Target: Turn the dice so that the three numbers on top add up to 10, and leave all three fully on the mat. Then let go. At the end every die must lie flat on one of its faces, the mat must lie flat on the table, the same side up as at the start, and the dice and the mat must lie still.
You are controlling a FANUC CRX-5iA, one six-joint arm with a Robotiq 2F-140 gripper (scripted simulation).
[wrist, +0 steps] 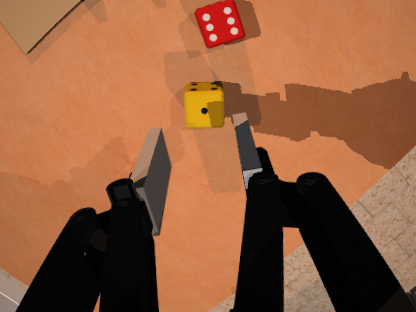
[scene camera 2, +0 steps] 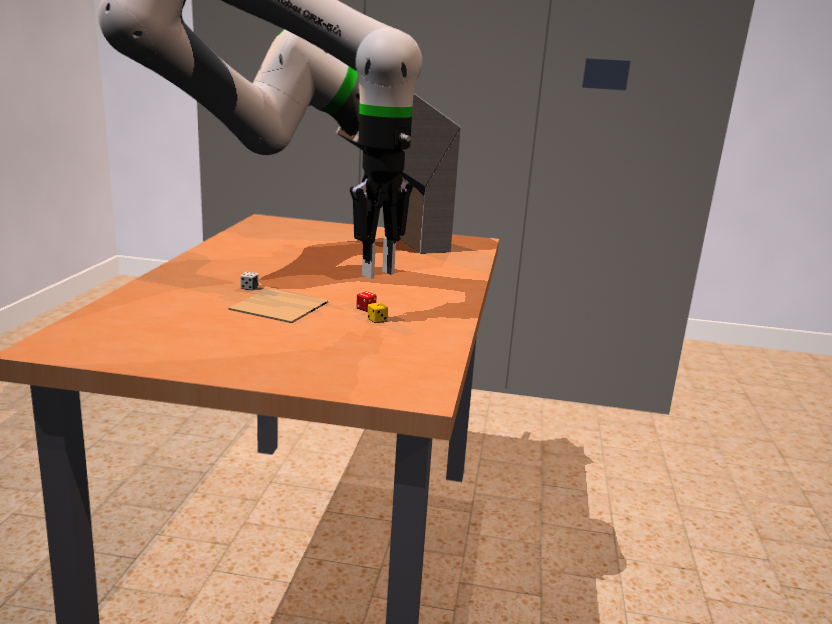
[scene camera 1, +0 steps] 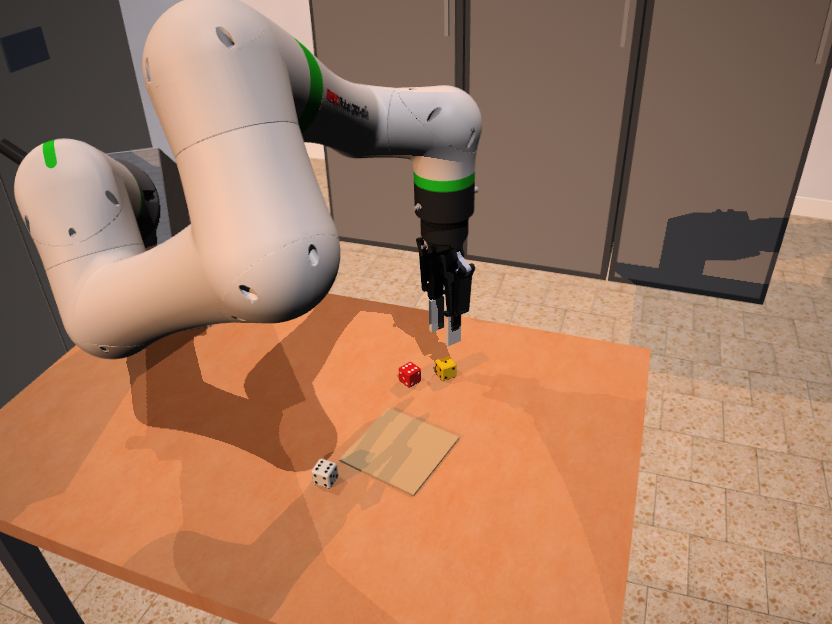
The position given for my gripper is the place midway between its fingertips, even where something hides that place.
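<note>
A tan mat (scene camera 1: 401, 451) is there for me to see, and scene camera 2 shows me the mat as well (scene camera 2: 274, 304). I also see a yellow die (wrist: 204, 102). As for my gripper (scene camera 2: 378, 274), I find it in the wrist view too (wrist: 200, 141), and again in scene camera 1 (scene camera 1: 444, 335).
</note>
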